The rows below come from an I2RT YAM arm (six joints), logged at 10 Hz.
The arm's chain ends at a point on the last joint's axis. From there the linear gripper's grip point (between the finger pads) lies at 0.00 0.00 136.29 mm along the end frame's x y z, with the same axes.
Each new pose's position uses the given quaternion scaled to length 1; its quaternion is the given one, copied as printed.
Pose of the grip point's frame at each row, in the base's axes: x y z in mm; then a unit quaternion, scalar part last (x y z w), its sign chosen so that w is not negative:
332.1 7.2 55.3 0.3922 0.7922 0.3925 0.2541
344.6 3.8 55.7 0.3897 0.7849 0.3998 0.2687
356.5 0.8 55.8 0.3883 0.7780 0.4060 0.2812
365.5 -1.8 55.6 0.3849 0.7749 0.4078 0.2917
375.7 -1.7 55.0 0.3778 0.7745 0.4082 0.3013
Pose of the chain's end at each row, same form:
235.3 -50.4 132.0 0.3922 0.7922 0.3925 0.2541
244.6 -53.2 128.7 0.3897 0.7849 0.3998 0.2687
253.9 -55.5 125.6 0.3883 0.7780 0.4060 0.2812
261.1 -57.3 123.4 0.3849 0.7749 0.4078 0.2917
270.1 -56.8 121.1 0.3778 0.7745 0.4082 0.3013

